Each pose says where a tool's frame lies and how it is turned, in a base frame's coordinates. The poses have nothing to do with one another.
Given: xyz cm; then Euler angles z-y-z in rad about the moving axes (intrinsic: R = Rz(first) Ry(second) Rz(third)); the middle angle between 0 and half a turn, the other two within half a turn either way.
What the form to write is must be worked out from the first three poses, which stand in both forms.
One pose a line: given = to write
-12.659 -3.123 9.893 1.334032 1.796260 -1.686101 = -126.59 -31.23 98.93 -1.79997 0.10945 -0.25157
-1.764 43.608 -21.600 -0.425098 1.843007 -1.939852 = -17.64 436.08 -216.00 -1.50635 1.59322 -1.54045
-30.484 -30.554 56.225 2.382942 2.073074 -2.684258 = -304.84 -305.54 562.25 -1.18715 -1.70584 -0.18455
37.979 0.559 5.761 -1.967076 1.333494 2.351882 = 379.79 5.59 57.61 1.11503 -0.74445 0.32576
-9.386 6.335 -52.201 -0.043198 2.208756 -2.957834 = -93.86 63.35 -522.01 -2.73328 0.31151 -1.38161
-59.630 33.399 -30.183 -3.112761 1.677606 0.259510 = -596.30 333.99 -301.83 2.18932 -0.25364 -1.95975
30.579 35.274 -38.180 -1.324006 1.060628 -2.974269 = 305.79 352.74 -381.80 0.90995 -0.84037 1.76894
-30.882 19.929 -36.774 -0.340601 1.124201 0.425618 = -308.82 199.29 -367.74 0.42035 1.04299 0.07587
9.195 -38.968 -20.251 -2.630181 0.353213 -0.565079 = 91.95 -389.68 -202.51 -0.46610 -0.27828 3.04068
